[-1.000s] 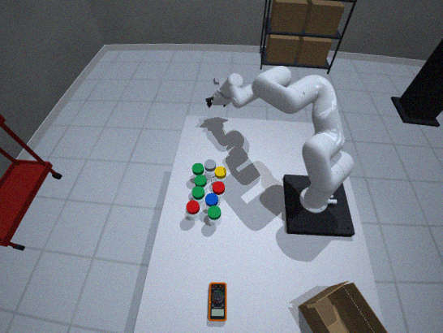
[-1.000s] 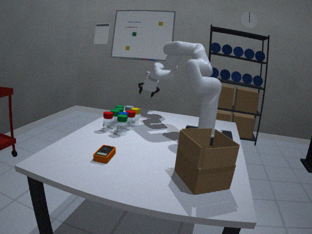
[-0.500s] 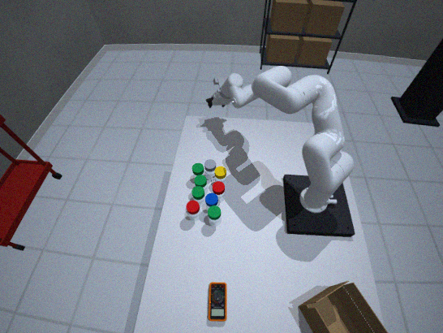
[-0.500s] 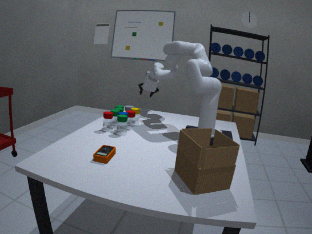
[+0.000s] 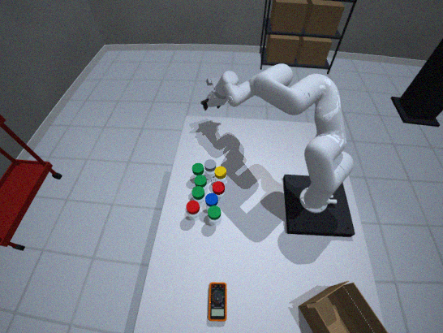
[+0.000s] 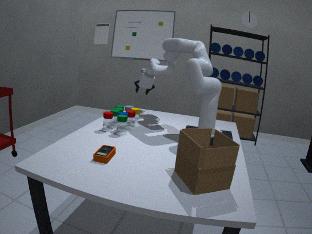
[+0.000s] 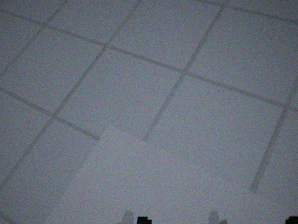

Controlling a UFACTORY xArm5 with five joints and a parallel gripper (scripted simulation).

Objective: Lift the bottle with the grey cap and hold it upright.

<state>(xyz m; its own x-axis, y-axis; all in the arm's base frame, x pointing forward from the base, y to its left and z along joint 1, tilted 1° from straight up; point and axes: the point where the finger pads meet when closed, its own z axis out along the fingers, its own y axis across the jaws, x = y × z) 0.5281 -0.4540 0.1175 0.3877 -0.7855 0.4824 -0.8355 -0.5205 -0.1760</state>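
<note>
My gripper is now 4 cm past the grey-capped bottle, 35 cm to the right of it and 10 cm above it. From my hand the other things lie so: blue-capped bottle (7 cm behind, 53 cm to the left, 10 cm below); then yellow-capped bottle (9 cm behind, 39 cm to the left, 10 cm below).
</note>
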